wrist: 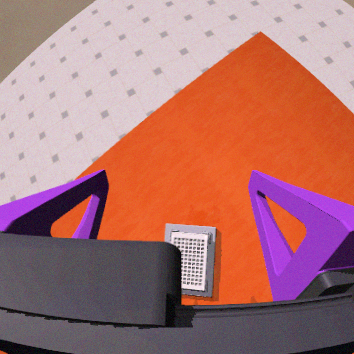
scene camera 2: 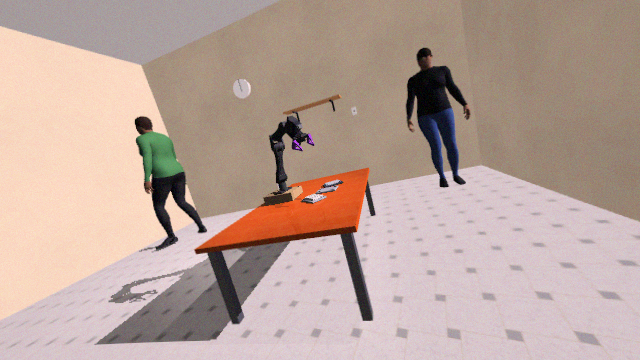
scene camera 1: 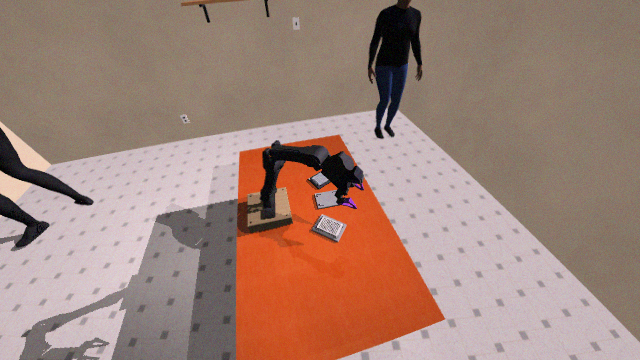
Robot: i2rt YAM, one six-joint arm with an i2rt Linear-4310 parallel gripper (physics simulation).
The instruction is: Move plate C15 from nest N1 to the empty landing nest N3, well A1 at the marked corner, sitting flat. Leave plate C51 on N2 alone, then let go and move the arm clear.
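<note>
A white well plate (scene camera 1: 329, 226) (scene camera 2: 314, 198) (wrist: 192, 260) with dark wells sits in a grey nest (wrist: 212, 265) at the near end of the row. A flat grey nest (scene camera 1: 325, 199) (scene camera 2: 327, 190) in the middle looks empty; the gripper partly covers it in scene camera 1. A blue-grey plate (scene camera 1: 319, 179) (scene camera 2: 333, 183) sits in the far nest, partly behind the arm. No plate or nest labels are legible, and the marked corners cannot be told. My gripper (scene camera 1: 357, 196) (scene camera 2: 306, 146) (wrist: 178, 177) is open and empty, high above the table. In the wrist view its housing hides part of the near nest.
The arm stands on a wooden base block (scene camera 1: 284, 205) (scene camera 2: 283, 195) on the orange table (scene camera 1: 320, 310) (scene camera 2: 280, 225), beside the nests. A person in black (scene camera 1: 395, 40) (scene camera 2: 434, 92) stands beyond the table. A person in green (scene camera 2: 161, 155) stands at the left. A shelf (scene camera 2: 312, 104) hangs on the wall.
</note>
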